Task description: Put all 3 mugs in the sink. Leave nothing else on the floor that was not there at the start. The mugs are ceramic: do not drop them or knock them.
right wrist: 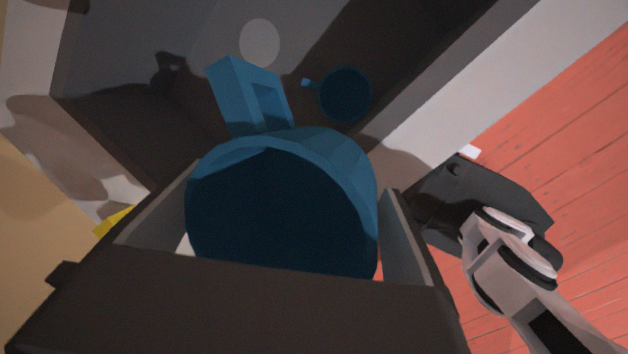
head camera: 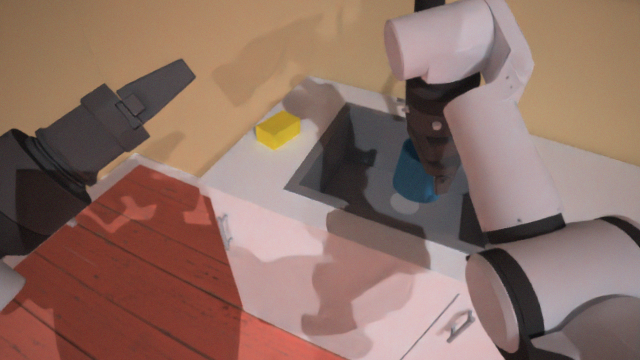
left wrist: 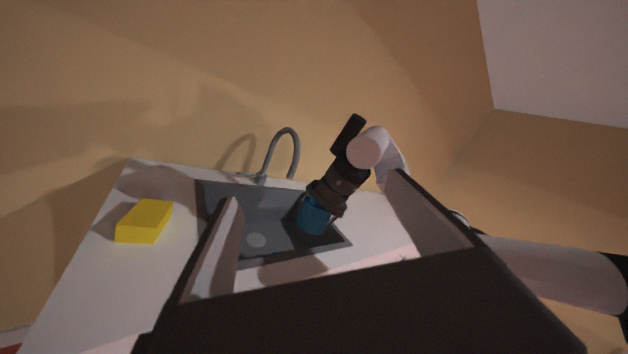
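Pixels of known places: left gripper, between the fingertips: (head camera: 178, 79) (left wrist: 314, 193); right gripper, between the fingertips: (right wrist: 294, 186) (head camera: 429, 166); robot's base, origin of its link: (right wrist: 419, 184).
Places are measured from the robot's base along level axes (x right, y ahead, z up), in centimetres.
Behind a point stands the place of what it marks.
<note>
A blue mug (head camera: 412, 175) @[y 45.8, x 16.7, z 106.7 cm] (left wrist: 313, 216) @[y 47.6, x 15.4, z 106.8 cm] (right wrist: 280, 215) @[y 50.4, x 16.0, z 101.9 cm] is held by my right gripper (head camera: 428, 179) @[y 49.7, x 20.8, z 105.5 cm] (left wrist: 315, 211) @[y 49.7, x 20.8, z 105.5 cm] (right wrist: 294, 186) @[y 49.7, x 20.8, z 105.5 cm], opening toward the wrist, over or within the grey sink (head camera: 336, 150) @[y 81.7, x 6.8, z 82.2 cm] (left wrist: 260, 197) @[y 82.7, x 33.6, z 86.4 cm] (right wrist: 210, 30). Its exact height above the sink floor is unclear. Its handle points toward the sink in the right wrist view. A second blue mug (right wrist: 345, 95) @[y 51.6, x 26.2, z 71.9 cm] stands on the sink floor near the drain and the front wall, opening up. My left gripper (head camera: 187, 72) @[y 37.7, x -13.8, z 125.4 cm] is open and empty, raised away to the left of the counter. A third mug does not show.
A yellow block (head camera: 278, 131) @[y 70.9, x -8.8, z 95.6 cm] (left wrist: 144, 221) @[y 72.0, x -10.8, z 95.6 cm] (right wrist: 115, 222) @[y 76.1, x -4.6, z 95.1 cm] lies on the white counter (head camera: 235, 172) @[y 60.1, x -17.6, z 91.1 cm] (left wrist: 90, 280) @[y 65.2, x -18.6, z 91.1 cm] left of the sink. A curved faucet (left wrist: 270, 155) @[y 86.9, x 34.7, z 106.9 cm] rises behind the sink. Handles (head camera: 226, 231) @[y 57.4, x -22.2, z 71.5 cm] (head camera: 460, 326) project from the cabinet front. The red plank floor (head camera: 165, 240) @[y 98.9, x -77.5, z 0.1 cm] (right wrist: 565, 140) @[y -47.2, x 48.9, z 0.1 cm] lies in front.
</note>
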